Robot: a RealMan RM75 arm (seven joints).
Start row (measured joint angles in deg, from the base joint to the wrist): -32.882, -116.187, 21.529, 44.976, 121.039, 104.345, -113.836
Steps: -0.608, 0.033, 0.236, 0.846, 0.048, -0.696, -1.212; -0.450, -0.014, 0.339, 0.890, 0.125, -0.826, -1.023; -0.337, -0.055, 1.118, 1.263, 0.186, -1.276, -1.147; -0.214, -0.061, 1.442, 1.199, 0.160, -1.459, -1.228; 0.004, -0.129, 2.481, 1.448, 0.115, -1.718, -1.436; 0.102, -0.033, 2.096, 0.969, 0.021, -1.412, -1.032; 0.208, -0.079, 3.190, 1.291, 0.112, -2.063, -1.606; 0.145, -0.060, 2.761, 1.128, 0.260, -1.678, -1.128; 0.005, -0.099, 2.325, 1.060, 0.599, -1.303, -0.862; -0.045, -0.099, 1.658, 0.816, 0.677, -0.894, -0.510; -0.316, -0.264, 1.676, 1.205, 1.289, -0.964, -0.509
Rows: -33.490, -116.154, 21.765, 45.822, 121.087, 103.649, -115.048; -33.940, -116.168, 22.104, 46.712, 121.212, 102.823, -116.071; -34.277, -116.223, 23.222, 47.975, 121.398, 101.547, -117.218; -34.491, -116.284, 24.664, 49.174, 121.558, 100.088, -118.446; -34.487, -116.413, 27.145, 50.622, 121.673, 98.370, -119.882; -34.385, -116.446, 29.241, 51.591, 121.694, 96.958, -120.914; -34.177, -116.525, 32.431, 52.882, 121.806, 94.895, -122.520; -34.032, -116.585, 35.192, 54.010, 122.066, 93.217, -123.648; -34.027, -116.684, 37.517, 55.070, 122.665, 91.914, -124.510; -34.072, -116.783, 39.175, 55.886, 123.342, 91.020, -125.020; -34.388, -117.047, 40.851, 57.091, 124.631, 90.056, -125.529
